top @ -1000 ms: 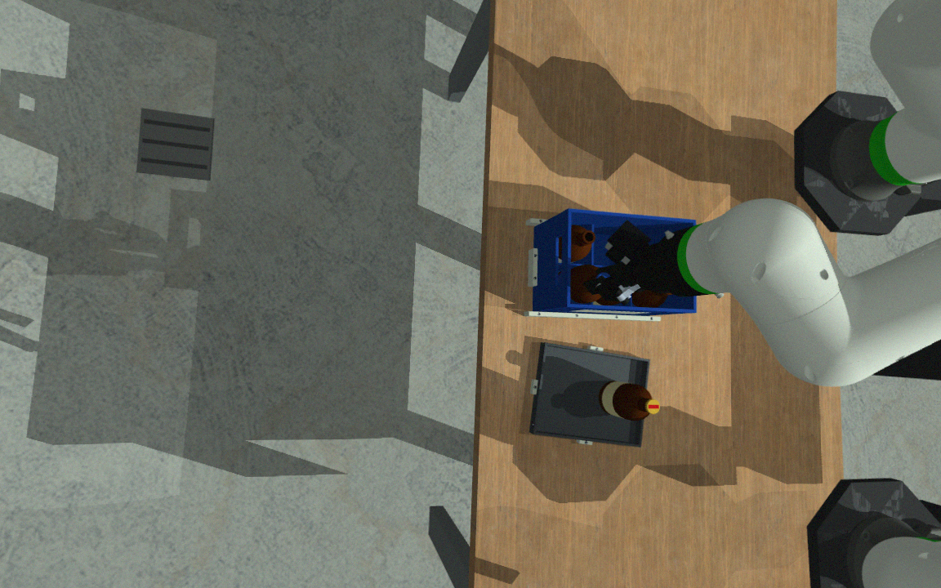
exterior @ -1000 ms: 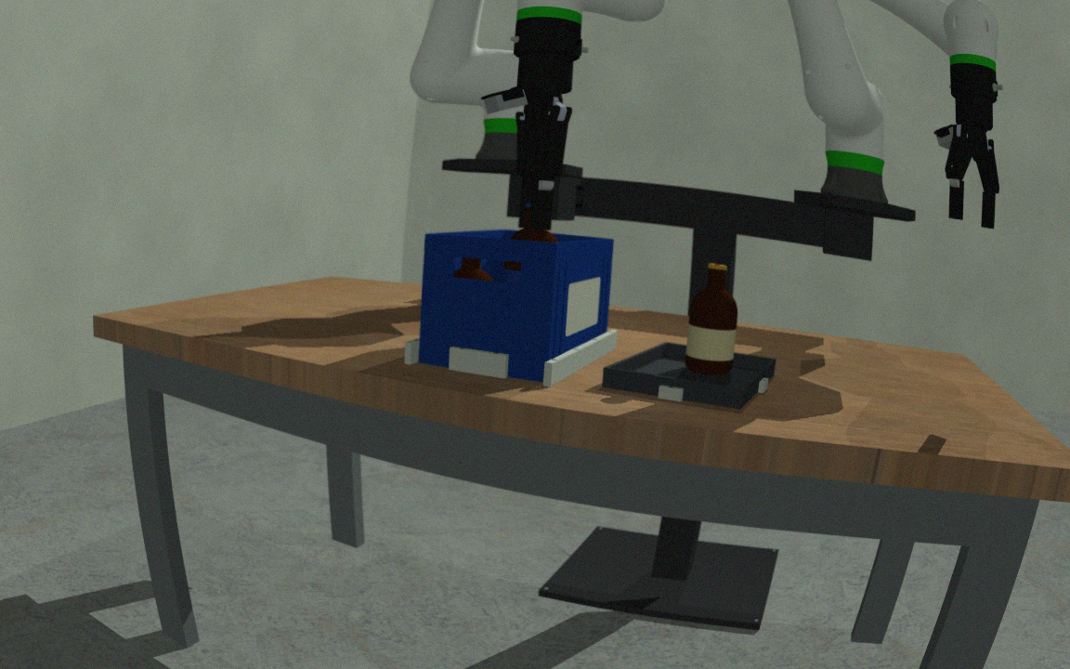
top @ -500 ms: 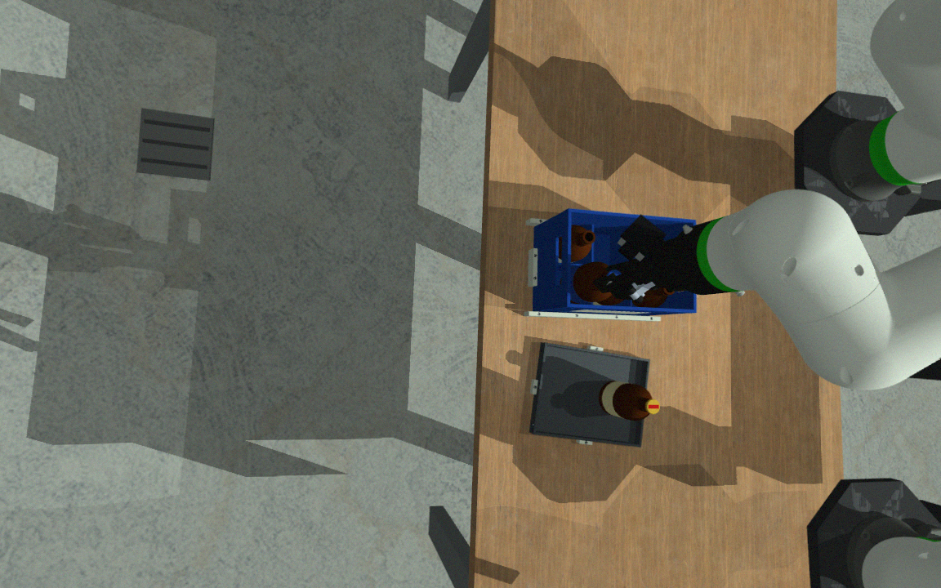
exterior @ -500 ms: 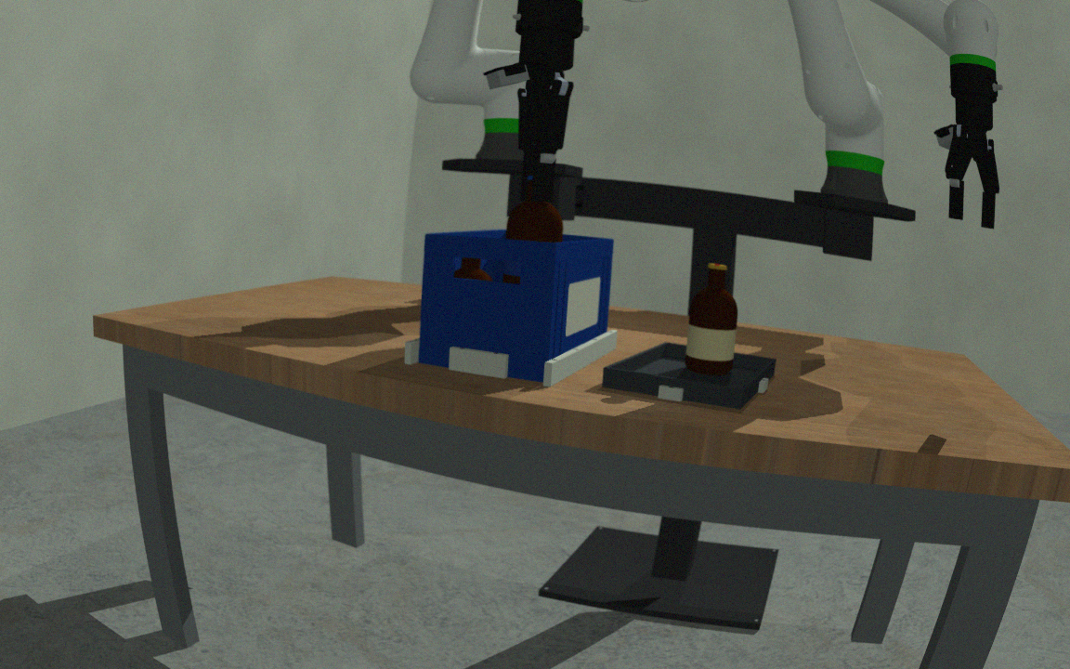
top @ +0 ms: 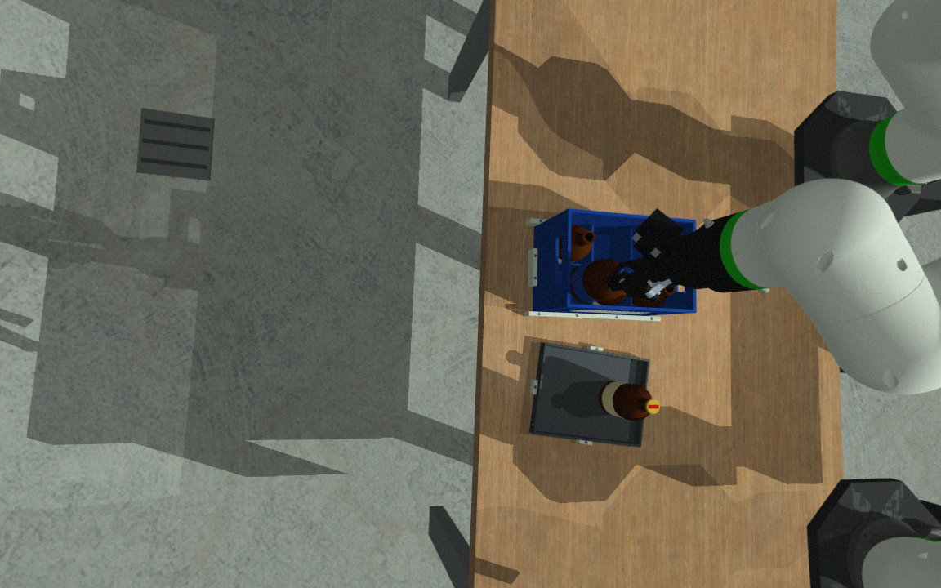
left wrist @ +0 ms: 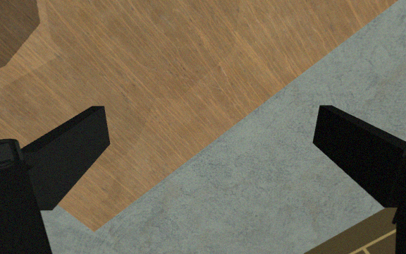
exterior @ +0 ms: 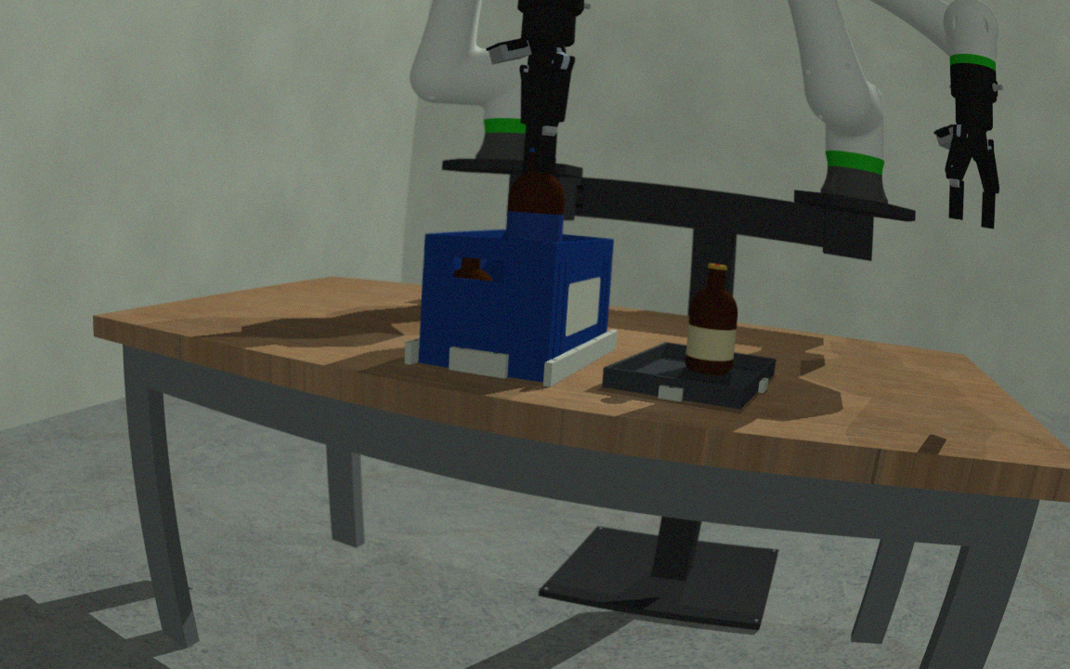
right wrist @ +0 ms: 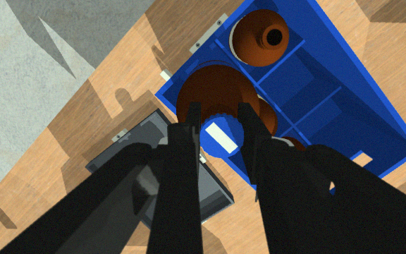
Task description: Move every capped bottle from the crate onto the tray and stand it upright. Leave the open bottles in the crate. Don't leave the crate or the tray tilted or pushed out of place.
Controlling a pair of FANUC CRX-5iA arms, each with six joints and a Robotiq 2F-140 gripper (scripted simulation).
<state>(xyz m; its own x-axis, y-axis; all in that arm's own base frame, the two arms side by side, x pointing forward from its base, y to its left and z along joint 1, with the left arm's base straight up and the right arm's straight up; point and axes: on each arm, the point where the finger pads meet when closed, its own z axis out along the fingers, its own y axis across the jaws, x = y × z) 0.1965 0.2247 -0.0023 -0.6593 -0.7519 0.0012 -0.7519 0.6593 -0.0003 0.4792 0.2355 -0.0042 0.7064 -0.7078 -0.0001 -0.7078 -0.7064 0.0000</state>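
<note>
Now: the blue-capped bottle 7 cm below my right hand. From my right hand the other things lie so: blue crate 9 cm behind, 4 cm to the right, 21 cm below; brown bottle 9 cm to the right, 21 cm below; yellow-capped bottle 14 cm behind, 23 cm to the left, 21 cm below.
</note>
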